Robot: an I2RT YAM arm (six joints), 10 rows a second.
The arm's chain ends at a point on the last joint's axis. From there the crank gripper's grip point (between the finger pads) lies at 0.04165 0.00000 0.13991 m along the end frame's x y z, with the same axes.
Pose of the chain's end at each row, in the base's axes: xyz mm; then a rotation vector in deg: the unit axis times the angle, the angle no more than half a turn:
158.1, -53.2, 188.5, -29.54, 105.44, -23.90
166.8, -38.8, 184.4, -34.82, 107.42, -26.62
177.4, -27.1, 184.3, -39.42, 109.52, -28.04
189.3, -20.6, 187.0, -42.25, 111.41, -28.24
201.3, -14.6, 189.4, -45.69, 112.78, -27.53
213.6, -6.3, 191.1, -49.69, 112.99, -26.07
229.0, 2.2, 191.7, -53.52, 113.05, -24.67
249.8, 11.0, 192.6, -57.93, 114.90, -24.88
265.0, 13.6, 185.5, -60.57, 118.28, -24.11
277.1, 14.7, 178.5, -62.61, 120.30, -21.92
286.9, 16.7, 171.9, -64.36, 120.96, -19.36
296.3, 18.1, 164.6, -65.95, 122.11, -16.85
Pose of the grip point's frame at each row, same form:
279.2, -80.1, 111.6, -29.54, 105.44, -23.90
284.2, -69.1, 103.1, -34.82, 107.42, -26.62
290.8, -59.2, 98.1, -39.42, 109.52, -28.04
299.1, -53.2, 96.5, -42.25, 111.41, -28.24
308.0, -45.5, 94.7, -45.69, 112.78, -27.53
318.6, -33.3, 93.3, -49.69, 112.99, -26.07
332.2, -21.1, 91.1, -53.52, 113.05, -24.67
347.9, -13.7, 87.3, -57.93, 114.90, -24.88
355.5, -12.6, 74.0, -60.57, 118.28, -24.11
362.1, -9.4, 62.3, -62.61, 120.30, -21.92
368.7, -3.4, 52.7, -64.36, 120.96, -19.36
373.7, 1.2, 42.0, -65.95, 122.11, -16.85

